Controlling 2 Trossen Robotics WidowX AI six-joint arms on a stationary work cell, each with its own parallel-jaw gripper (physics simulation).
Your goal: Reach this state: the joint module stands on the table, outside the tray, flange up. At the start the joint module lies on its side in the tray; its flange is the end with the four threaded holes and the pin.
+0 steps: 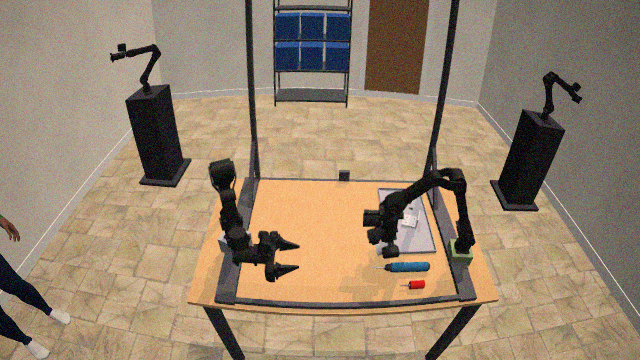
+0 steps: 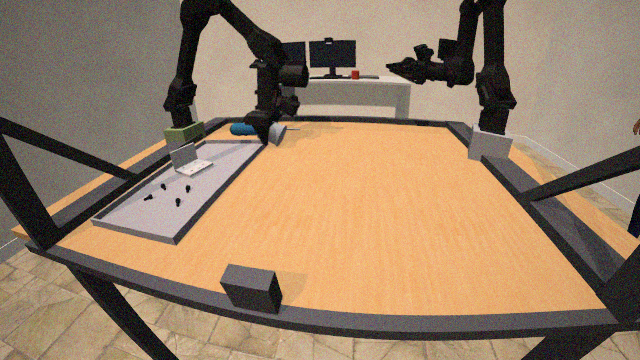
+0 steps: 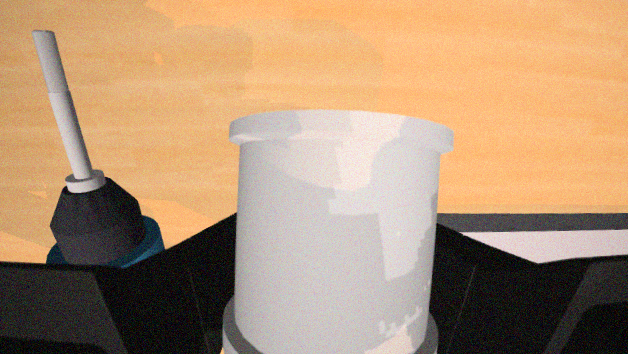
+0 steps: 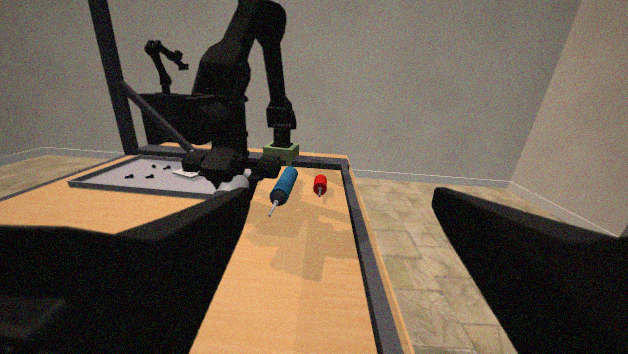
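Where they show: left gripper, fingertip midpoint: [image 2: 268, 141]; right gripper, fingertip midpoint: [image 1: 299, 256] [image 2: 387, 67] [image 4: 340, 196]; left arm's base at its link origin: [image 1: 461, 248] [image 2: 183, 125] [image 4: 281, 145]; right arm's base at its link origin: [image 2: 491, 130].
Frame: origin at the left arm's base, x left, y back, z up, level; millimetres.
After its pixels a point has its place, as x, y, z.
Observation:
The joint module [image 1: 380, 249] @(30, -356, -6) [image 2: 277, 134] @(-18, -368, -15) [image 3: 335, 225] @(11, -358, 6) [image 4: 235, 183] @(18, -354, 5) is a light grey cylinder with a rimmed end. It is held tilted, low over the table beside the tray's near end; whether it touches the table I cannot tell. Its four holes and pin do not show. My left gripper [image 2: 266, 132] @(4, -326, -46) [image 3: 322, 217] @(4, -326, -46) is shut on the module, a finger on each side. My right gripper [image 1: 298, 257] @(233, -630, 144) [image 4: 340, 196] @(233, -630, 144) is open and empty, raised at the other side of the table. The tray [image 1: 424, 242] @(-71, -154, -53) [image 2: 160, 222] @(-375, -301, -53) [image 3: 525, 245] @(-113, -317, -53) [image 4: 100, 178] @(-383, -317, -53) holds no module.
A blue electric screwdriver [image 1: 410, 267] @(99, -230, -22) [image 2: 242, 129] @(62, -201, -32) [image 3: 97, 225] @(86, -323, -26) [image 4: 285, 185] @(100, -281, -19) lies close to the module. A red screwdriver [image 1: 417, 284] @(178, -203, -26) [image 4: 320, 183] @(173, -228, -25) lies beyond it. The tray holds a white bracket [image 2: 194, 167] @(-197, -230, -40) and several black screws. A dark block [image 2: 250, 286] @(-462, -551, -2) stands at the table edge.

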